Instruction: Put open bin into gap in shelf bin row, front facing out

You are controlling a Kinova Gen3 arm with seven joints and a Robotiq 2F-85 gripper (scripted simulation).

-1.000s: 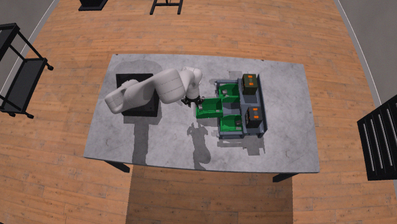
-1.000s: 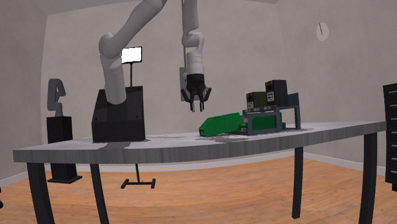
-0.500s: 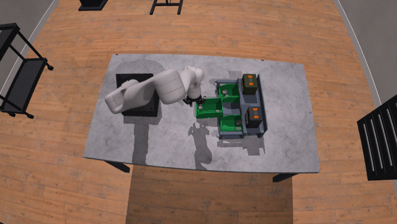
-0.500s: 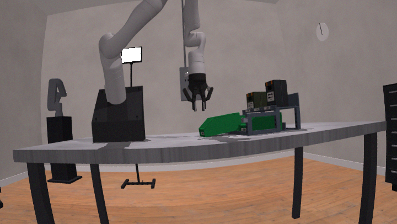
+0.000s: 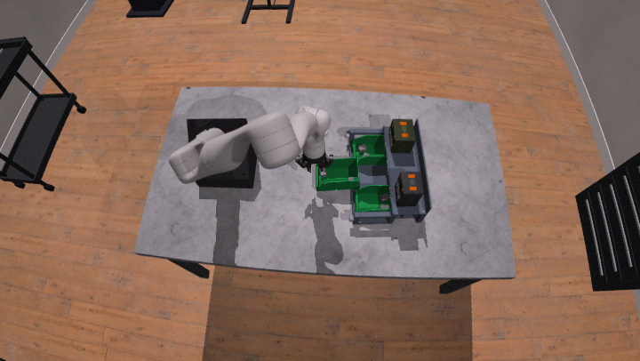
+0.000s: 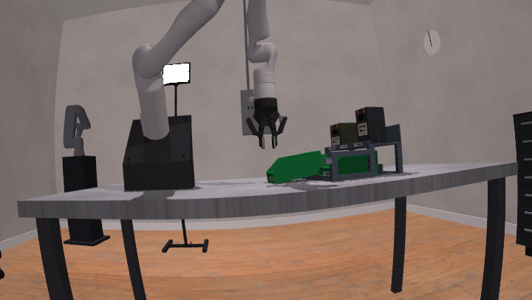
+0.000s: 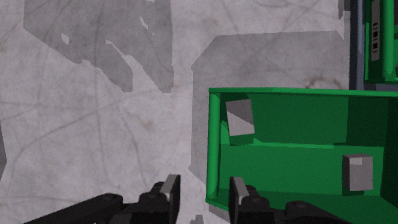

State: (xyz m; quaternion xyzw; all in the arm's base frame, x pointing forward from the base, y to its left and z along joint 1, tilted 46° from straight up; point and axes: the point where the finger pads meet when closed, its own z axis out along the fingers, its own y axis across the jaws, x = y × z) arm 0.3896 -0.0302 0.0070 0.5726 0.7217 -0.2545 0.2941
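Right now the grey part is 11 cm below my hand, 4 cm to the left of it and 2 cm ahead of it. Round my hand: grey shelf: 26 cm ahead, 6 cm to the left, 6 cm below.
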